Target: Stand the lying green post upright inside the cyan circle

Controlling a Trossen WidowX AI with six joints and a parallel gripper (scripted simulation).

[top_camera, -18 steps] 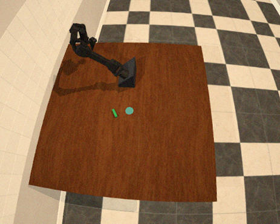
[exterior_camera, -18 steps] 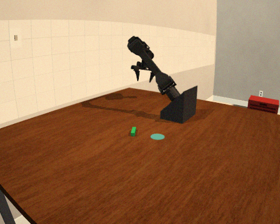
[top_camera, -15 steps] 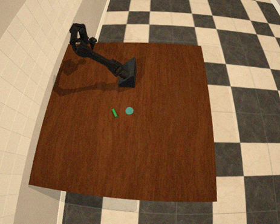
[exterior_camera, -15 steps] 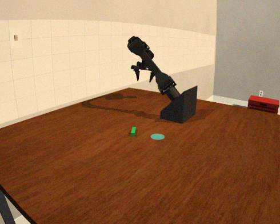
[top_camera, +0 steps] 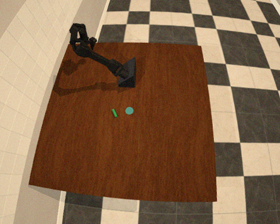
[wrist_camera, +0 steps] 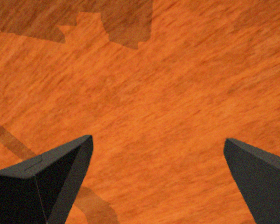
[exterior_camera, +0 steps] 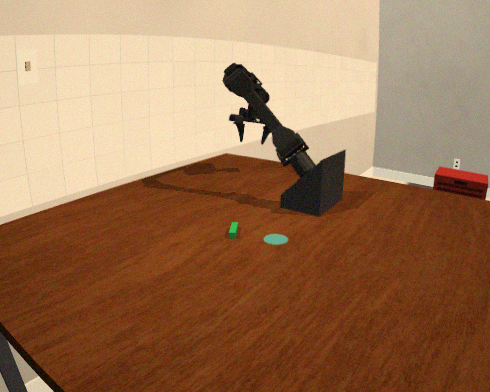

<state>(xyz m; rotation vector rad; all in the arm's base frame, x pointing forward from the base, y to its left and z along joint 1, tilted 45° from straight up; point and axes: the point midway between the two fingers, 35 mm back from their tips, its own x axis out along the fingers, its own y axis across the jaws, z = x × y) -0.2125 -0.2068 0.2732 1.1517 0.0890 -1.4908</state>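
My gripper is now 49 cm short of the green post, 27 cm to the right of it and 15 cm above it. Round my hand: cyan circle (46 cm ahead, 37 cm to the left, 15 cm below).
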